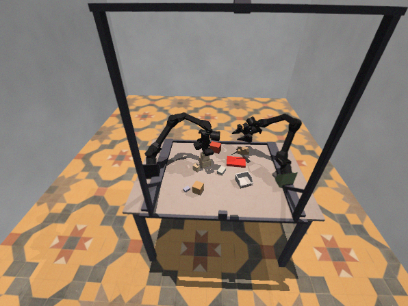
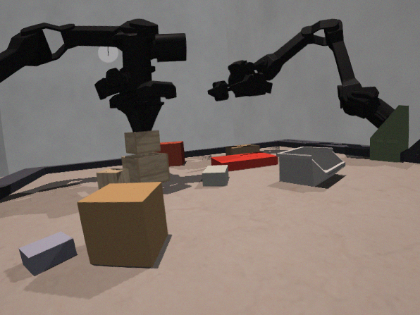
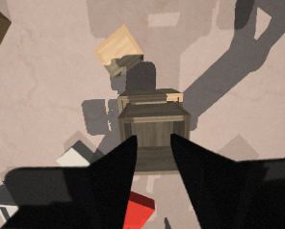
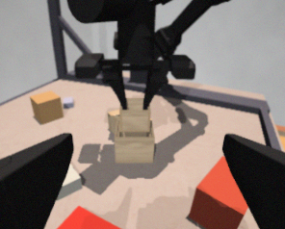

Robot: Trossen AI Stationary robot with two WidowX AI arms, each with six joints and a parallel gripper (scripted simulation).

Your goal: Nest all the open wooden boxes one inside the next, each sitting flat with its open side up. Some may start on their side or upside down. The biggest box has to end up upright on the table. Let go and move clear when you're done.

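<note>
My left gripper is now 10 cm above the small wooden box, 7 cm past it and 6 cm to the right of it. The rest, counted from my left hand: orange cube 26 cm behind, 10 cm below, 2 cm to the left; then white block 13 cm to the right, 11 cm below, 7 cm behind; then flat red block 24 cm to the right, 11 cm below, 4 cm ahead.
</note>
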